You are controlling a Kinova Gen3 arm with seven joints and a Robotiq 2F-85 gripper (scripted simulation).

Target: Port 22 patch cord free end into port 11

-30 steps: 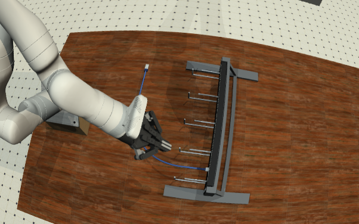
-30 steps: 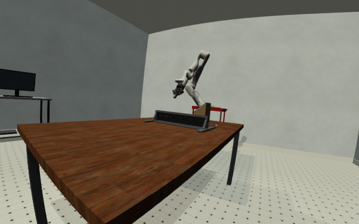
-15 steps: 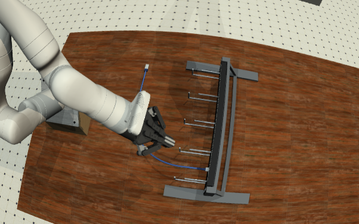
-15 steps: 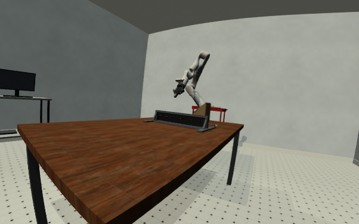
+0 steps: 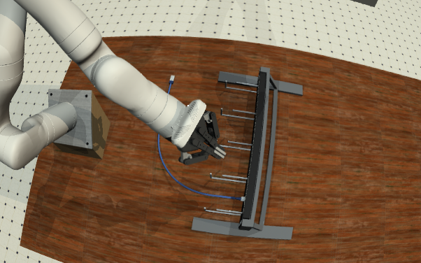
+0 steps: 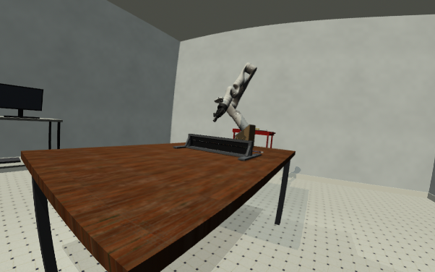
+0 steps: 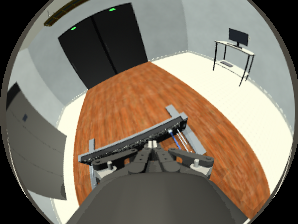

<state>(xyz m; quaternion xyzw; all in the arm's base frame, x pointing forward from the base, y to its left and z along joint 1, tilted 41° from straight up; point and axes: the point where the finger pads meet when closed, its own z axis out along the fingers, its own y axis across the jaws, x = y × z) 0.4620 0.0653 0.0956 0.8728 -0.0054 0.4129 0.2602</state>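
Now: the plug 300 mm to the left of my hand, 230 mm behind it and 210 mm below it.
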